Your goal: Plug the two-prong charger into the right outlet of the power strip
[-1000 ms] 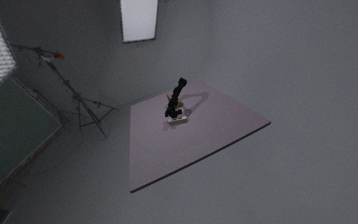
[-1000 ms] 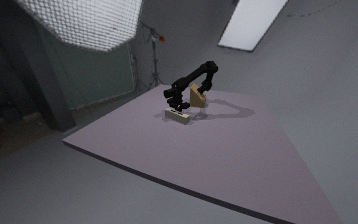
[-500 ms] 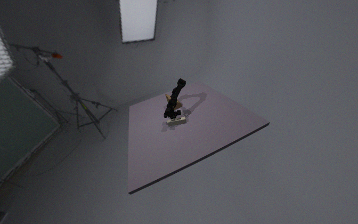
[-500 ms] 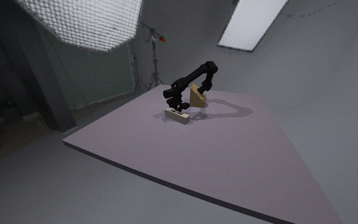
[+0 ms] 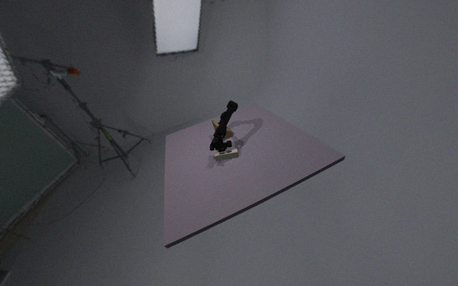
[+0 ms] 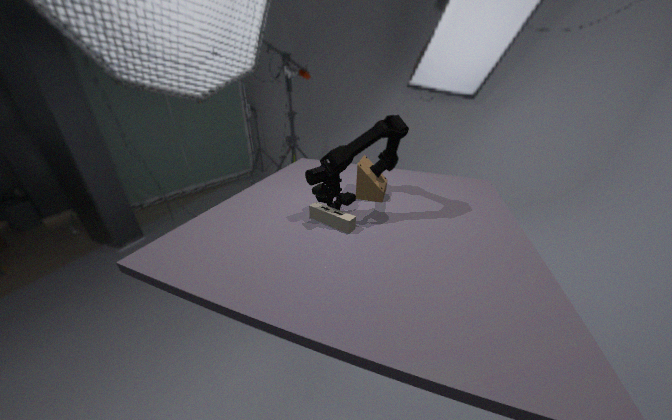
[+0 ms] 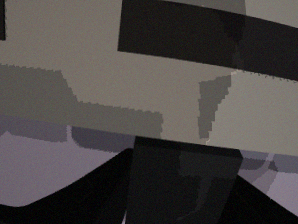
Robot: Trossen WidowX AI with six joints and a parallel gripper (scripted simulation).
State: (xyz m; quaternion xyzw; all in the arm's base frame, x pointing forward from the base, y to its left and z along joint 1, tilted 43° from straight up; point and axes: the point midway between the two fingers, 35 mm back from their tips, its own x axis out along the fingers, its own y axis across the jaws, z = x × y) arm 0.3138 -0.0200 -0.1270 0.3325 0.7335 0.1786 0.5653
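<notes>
The charger lies 2 cm ahead of my gripper tip, 1 cm to the right of it and 1 cm above it.
</notes>
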